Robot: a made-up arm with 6 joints.
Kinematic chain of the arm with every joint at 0, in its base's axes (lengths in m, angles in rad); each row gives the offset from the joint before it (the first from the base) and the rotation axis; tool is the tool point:
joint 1: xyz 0 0 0.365 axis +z
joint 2: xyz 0.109 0 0 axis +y
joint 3: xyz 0 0 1.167 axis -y
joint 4: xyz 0 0 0.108 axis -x
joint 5: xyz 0.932 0 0 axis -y
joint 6: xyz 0.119 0 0 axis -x
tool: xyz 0 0 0
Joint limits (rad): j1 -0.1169..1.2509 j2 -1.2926..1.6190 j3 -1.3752..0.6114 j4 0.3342..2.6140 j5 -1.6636..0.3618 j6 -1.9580..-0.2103
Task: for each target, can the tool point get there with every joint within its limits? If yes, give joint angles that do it. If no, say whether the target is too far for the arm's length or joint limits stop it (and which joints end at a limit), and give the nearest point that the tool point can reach.
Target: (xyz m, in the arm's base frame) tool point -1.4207 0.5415 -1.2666
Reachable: no: joint limits stop it (at a limit: joint 1, joint 2, joint 5) | nearest point 0.1602 0.6174 -0.5240 | short by 1.748 m
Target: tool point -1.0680 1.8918 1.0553
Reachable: no: joint limits stop it (at a limit: joint 1, joint 5) | nearest point 0.4191 1.3992 1.0553 | short by 1.567 m
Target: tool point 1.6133 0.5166 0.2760
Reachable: yes | joints 0.3271 0.9023 -0.0778 1.4068 -0.2510 -1.2235
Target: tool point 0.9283 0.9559 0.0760
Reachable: yes | joints 0.8585 0.9307 -0.4556 1.4615 -0.7185 -1.6805
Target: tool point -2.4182 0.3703 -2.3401
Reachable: no: too far | nearest point 0.1840 0.6889 -0.5768 | short by 3.159 m
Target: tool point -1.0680 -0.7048 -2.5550
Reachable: no: too far | nearest point 0.6158 -0.1072 -0.5181 | short by 2.709 m
